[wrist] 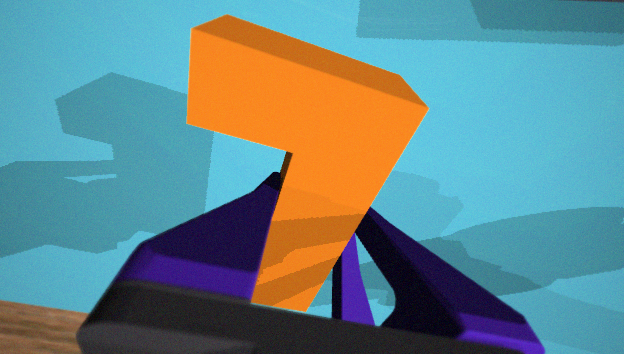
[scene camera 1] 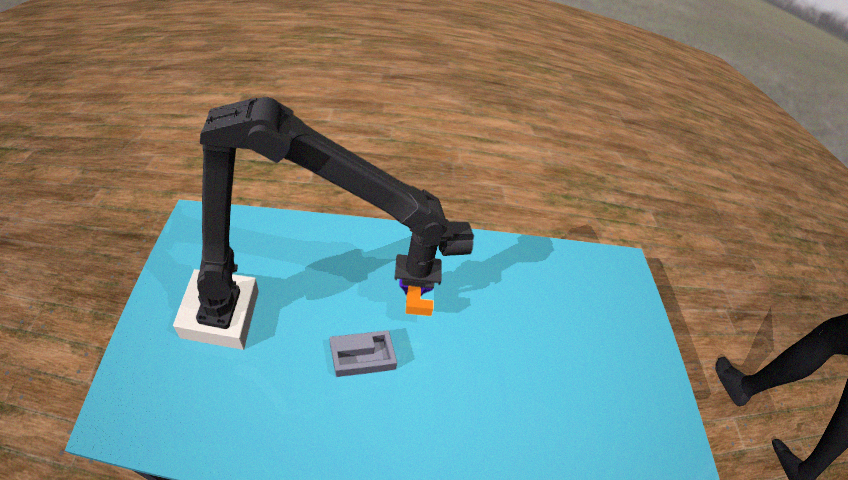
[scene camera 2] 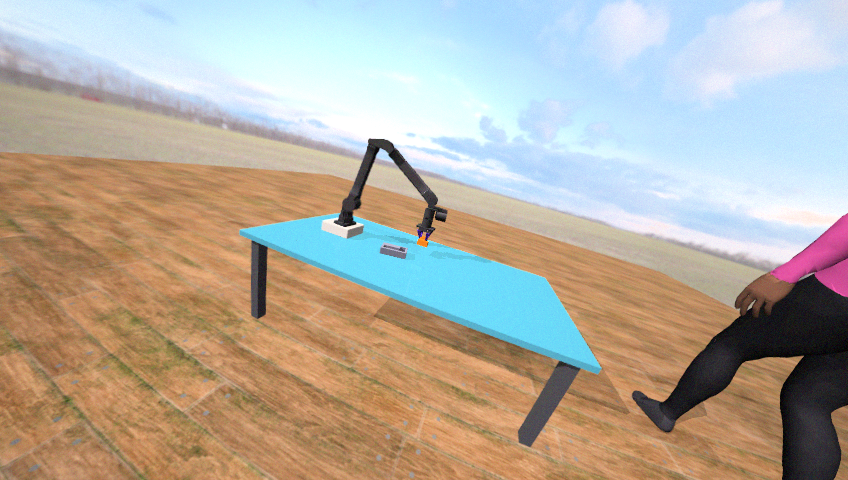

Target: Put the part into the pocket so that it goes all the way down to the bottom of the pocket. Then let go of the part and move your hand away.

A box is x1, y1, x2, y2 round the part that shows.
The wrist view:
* my gripper: 309, 192 [76, 172, 544, 353]
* orange L-shaped block: 343, 123 [187, 14, 428, 311], held by my gripper
